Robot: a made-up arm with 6 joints. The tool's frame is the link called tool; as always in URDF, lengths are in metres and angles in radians. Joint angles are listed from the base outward.
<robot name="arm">
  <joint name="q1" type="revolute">
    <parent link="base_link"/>
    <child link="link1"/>
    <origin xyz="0 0 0.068" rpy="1.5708 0 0"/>
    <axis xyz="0 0 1"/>
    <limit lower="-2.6" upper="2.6"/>
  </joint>
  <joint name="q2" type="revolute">
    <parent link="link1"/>
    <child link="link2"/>
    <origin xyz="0.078 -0.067 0.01" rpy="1.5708 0 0"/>
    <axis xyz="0 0 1"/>
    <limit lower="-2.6" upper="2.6"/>
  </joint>
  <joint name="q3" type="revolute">
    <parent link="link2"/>
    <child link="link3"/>
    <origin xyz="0.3 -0.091 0.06" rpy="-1.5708 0 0"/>
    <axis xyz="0 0 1"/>
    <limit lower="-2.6" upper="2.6"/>
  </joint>
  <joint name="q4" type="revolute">
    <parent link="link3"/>
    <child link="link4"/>
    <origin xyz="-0.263 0.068 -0.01" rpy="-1.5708 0 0"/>
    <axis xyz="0 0 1"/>
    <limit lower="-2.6" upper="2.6"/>
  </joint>
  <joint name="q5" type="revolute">
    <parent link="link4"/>
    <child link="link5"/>
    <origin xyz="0.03 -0.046 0.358" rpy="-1.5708 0 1.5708"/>
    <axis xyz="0 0 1"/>
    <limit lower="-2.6" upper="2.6"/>
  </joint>
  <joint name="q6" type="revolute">
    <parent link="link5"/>
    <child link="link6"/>
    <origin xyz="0.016 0.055 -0.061" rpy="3.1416 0 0"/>
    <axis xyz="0 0 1"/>
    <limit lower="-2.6" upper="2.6"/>
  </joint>
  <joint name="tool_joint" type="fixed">
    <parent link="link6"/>
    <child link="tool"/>
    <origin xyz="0.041 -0.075 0.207" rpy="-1.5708 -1.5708 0"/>
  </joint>
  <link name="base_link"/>
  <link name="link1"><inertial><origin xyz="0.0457 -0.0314 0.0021"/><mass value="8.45"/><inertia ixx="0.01" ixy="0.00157" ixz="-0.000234" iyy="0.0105" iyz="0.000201" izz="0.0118"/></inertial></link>
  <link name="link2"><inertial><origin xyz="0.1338 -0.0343 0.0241"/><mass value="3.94"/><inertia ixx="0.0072" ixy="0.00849" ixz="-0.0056" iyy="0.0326" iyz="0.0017" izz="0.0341"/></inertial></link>
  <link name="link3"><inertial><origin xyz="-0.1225 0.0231 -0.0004"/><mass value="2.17"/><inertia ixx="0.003" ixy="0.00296" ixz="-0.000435" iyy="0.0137" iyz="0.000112" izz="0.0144"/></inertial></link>
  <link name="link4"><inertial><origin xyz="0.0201 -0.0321 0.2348"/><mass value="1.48"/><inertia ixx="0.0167" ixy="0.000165" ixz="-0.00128" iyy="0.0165" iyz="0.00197" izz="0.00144"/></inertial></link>
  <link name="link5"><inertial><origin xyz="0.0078 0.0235 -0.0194"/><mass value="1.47"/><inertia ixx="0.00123" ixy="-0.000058" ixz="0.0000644" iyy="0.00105" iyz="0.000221" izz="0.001"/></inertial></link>
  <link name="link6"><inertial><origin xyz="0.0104 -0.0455 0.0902"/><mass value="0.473"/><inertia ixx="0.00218" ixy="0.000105" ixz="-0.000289" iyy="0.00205" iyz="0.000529" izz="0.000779"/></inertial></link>
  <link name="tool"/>
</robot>
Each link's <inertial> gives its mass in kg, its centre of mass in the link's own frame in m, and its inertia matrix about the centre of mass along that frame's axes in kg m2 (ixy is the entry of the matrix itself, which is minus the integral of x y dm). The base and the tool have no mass. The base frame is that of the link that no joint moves.
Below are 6 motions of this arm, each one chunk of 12 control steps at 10 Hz.
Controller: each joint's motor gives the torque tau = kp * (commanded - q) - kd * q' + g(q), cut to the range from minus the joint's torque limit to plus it. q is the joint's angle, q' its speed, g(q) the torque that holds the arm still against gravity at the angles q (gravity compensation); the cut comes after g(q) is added. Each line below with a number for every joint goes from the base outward.
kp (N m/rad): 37 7.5 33 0.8 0.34 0.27
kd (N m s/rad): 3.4 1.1 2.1 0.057 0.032 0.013
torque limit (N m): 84 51 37 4.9 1.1 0.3
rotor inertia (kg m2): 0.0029 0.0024 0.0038 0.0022 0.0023 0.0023
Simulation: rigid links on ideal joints. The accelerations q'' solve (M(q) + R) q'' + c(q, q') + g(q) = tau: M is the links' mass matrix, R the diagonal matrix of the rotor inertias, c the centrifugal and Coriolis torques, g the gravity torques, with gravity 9.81 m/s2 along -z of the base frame. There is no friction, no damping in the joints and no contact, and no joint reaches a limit. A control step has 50 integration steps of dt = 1/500 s. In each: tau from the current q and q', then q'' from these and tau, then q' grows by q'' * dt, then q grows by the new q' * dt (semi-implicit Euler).
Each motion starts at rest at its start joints. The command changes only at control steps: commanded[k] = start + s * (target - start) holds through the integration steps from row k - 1 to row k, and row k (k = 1, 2, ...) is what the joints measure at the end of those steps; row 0 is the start. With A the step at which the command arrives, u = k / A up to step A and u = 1 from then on. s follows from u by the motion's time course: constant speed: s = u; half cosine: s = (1 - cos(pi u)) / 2; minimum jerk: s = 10 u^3 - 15 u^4 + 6 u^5; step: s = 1 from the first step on.
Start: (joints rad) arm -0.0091 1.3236 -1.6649 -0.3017 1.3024 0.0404
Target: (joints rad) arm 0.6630 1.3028 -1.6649 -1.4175 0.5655 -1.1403
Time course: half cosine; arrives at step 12
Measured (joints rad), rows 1 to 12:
1: -0.0053 1.3234 -1.6669 -0.3036 1.2960 0.0317
2: 0.0109 1.3224 -1.6741 -0.3100 1.2711 -0.0070
3: 0.0463 1.3205 -1.6854 -0.3216 1.2220 -0.0920
4: 0.1021 1.3173 -1.6968 -0.3436 1.1499 -0.2213
5: 0.1753 1.3118 -1.7042 -0.3891 1.0567 -0.3796
6: 0.2607 1.3027 -1.7059 -0.4751 0.9435 -0.5480
7: 0.3521 1.2894 -1.7022 -0.6139 0.8163 -0.7112
8: 0.4430 1.2724 -1.6939 -0.8063 0.6926 -0.8581
9: 0.5275 1.2540 -1.6817 -1.0398 0.6015 -0.9833
10: 0.6005 1.2371 -1.6661 -1.2907 0.5735 -1.0853
11: 0.6580 1.2240 -1.6472 -1.5304 0.6225 -1.1597
12: 0.6960 1.2152 -1.6255 -1.7286 0.7313 -1.1924

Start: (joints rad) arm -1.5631 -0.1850 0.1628 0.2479 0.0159 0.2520
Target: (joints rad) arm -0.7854 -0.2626 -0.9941 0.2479 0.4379 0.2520
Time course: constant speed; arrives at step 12
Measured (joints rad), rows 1 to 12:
1: -1.5445 -0.1947 0.1372 0.2296 0.0268 0.2553
2: -1.4926 -0.2159 0.0605 0.1812 0.0582 0.2628
3: -1.4170 -0.2341 -0.0594 0.1272 0.1136 0.2652
4: -1.3346 -0.2358 -0.1959 0.1161 0.1893 0.2438
5: -1.2580 -0.2216 -0.3238 0.1693 0.2658 0.1994
6: -1.1922 -0.2026 -0.4336 0.2501 0.3173 0.1681
7: -1.1350 -0.1890 -0.5284 0.3056 0.3320 0.1839
8: -1.0805 -0.1851 -0.6162 0.3145 0.3212 0.2407
9: -1.0229 -0.1892 -0.7040 0.2925 0.3120 0.2981
10: -0.9595 -0.1975 -0.7959 0.2660 0.3260 0.3192
11: -0.8911 -0.2073 -0.8920 0.2499 0.3668 0.2973
12: -0.8206 -0.2172 -0.9896 0.2436 0.4240 0.2545

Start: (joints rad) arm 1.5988 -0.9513 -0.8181 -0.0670 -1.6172 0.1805
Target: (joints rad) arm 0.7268 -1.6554 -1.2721 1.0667 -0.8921 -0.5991
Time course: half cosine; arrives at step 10
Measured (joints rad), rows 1 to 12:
1: 1.5936 -0.9539 -0.8185 -0.0683 -1.6200 0.1776
2: 1.5690 -0.9662 -0.8227 -0.0731 -1.6276 0.1646
3: 1.5099 -0.9953 -0.8396 -0.0784 -1.6325 0.1323
4: 1.4089 -1.0413 -0.8807 -0.0700 -1.6224 0.0710
5: 1.2699 -1.0945 -0.9541 -0.0243 -1.5891 -0.0297
6: 1.1092 -1.1398 -1.0588 0.0837 -1.5263 -0.1768
7: 0.9498 -1.1666 -1.1825 0.2665 -1.4225 -0.3647
8: 0.8116 -1.1778 -1.3022 0.5021 -1.2710 -0.5627
9: 0.7087 -1.1869 -1.3893 0.7133 -1.0995 -0.7076
10: 0.6564 -1.2059 -1.4237 0.8048 -0.9657 -0.7428
11: 0.6563 -1.2385 -1.4036 0.7768 -0.8918 -0.6956
12: 0.6854 -1.2814 -1.3446 0.7281 -0.8560 -0.6539

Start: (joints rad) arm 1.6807 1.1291 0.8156 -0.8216 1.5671 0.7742
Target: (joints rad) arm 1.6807 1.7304 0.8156 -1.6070 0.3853 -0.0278
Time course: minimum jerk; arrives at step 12
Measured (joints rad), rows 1 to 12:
1: 1.6807 1.1294 0.8155 -0.8222 1.5653 0.7725
2: 1.6808 1.1319 0.8148 -0.8269 1.5512 0.7599
3: 1.6812 1.1411 0.8128 -0.8428 1.5063 0.7202
4: 1.6820 1.1629 0.8096 -0.8781 1.4146 0.6425
5: 1.6834 1.2030 0.8062 -0.9408 1.2722 0.5290
6: 1.6850 1.2641 0.8043 -1.0369 1.0901 0.3952
7: 1.6863 1.3450 0.8054 -1.1682 0.8909 0.2606
8: 1.6863 1.4405 0.8098 -1.3277 0.7052 0.1402
9: 1.6843 1.5422 0.8161 -1.4973 0.5648 0.0400
10: 1.6808 1.6406 0.8224 -1.6529 0.4914 -0.0394
11: 1.6771 1.7262 0.8272 -1.7759 0.4859 -0.0971
12: 1.6744 1.7916 0.8296 -1.8595 0.5266 -0.1308

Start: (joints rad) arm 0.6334 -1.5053 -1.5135 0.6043 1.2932 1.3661
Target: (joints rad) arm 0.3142 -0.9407 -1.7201 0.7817 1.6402 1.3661
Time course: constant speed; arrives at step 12
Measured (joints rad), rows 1 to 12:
1: 0.6188 -1.5051 -1.5163 0.6074 1.2947 1.3622
2: 0.5943 -1.5017 -1.5270 0.6248 1.2978 1.3587
3: 0.5677 -1.4921 -1.5458 0.6649 1.3091 1.3600
4: 0.5407 -1.4752 -1.5699 0.7263 1.3332 1.3670
5: 0.5133 -1.4511 -1.5951 0.7973 1.3671 1.3790
6: 0.4856 -1.4207 -1.6179 0.8618 1.4032 1.3945
7: 0.4583 -1.3850 -1.6364 0.9080 1.4348 1.4104
8: 0.4317 -1.3441 -1.6508 0.9326 1.4598 1.4221
9: 0.4063 -1.2980 -1.6632 0.9400 1.4809 1.4263
10: 0.3817 -1.2464 -1.6762 0.9371 1.5039 1.4232
11: 0.3573 -1.1894 -1.6911 0.9303 1.5348 1.4165
12: 0.3328 -1.1274 -1.7083 0.9234 1.5766 1.4098

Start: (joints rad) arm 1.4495 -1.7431 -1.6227 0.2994 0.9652 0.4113
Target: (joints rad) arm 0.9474 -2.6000 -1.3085 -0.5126 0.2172 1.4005
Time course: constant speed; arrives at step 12
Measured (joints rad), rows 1 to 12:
1: 1.4277 -1.7462 -1.6217 0.2859 0.9716 0.4311
2: 1.3907 -1.7552 -1.6096 0.2474 0.9776 0.4975
3: 1.3487 -1.7729 -1.5839 0.1723 0.9579 0.6016
4: 1.3047 -1.8015 -1.5494 0.0580 0.8997 0.7156
5: 1.2596 -1.8421 -1.5122 -0.0789 0.8193 0.8150
6: 1.2142 -1.8950 -1.4768 -0.2119 0.7472 0.8907
7: 1.1696 -1.9603 -1.4464 -0.3214 0.6999 0.9497
8: 1.1270 -2.0369 -1.4219 -0.3995 0.6697 1.0059
9: 1.0868 -2.1235 -1.4017 -0.4473 0.6345 1.0738
10: 1.0491 -2.2181 -1.3838 -0.4703 0.5718 1.1636
11: 1.0134 -2.3192 -1.3657 -0.4759 0.4683 1.2781
12: 0.9786 -2.4254 -1.3465 -0.4712 0.3232 1.4103

